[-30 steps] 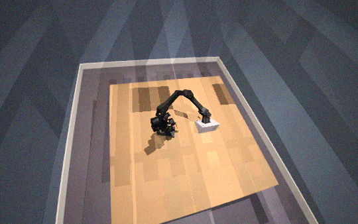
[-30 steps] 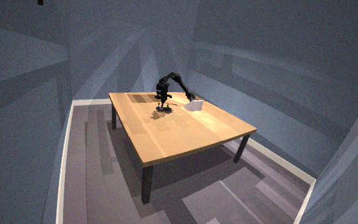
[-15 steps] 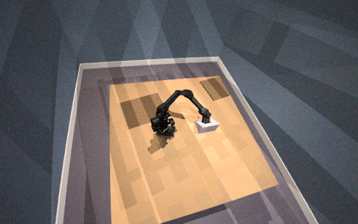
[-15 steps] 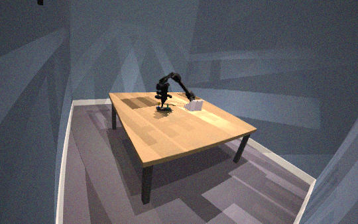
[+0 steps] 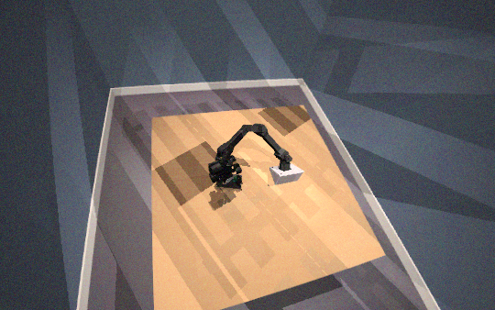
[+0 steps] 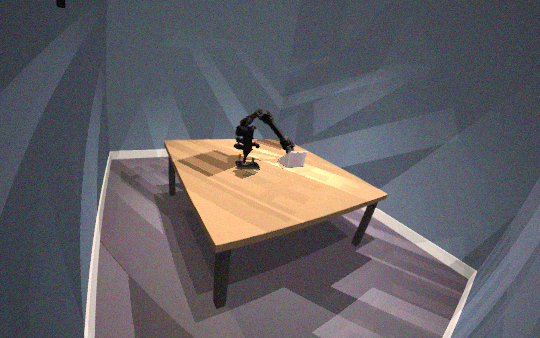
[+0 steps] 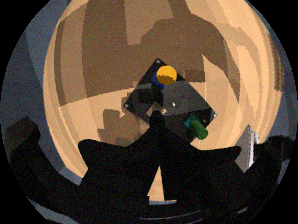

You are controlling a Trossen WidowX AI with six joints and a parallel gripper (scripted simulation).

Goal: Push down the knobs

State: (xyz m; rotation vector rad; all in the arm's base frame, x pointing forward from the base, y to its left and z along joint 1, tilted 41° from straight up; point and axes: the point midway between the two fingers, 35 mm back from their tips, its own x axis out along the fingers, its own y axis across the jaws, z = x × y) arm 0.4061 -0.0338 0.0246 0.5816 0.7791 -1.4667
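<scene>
Right now the green knob is 7 cm behind my gripper tip and 2 cm below it.
</scene>
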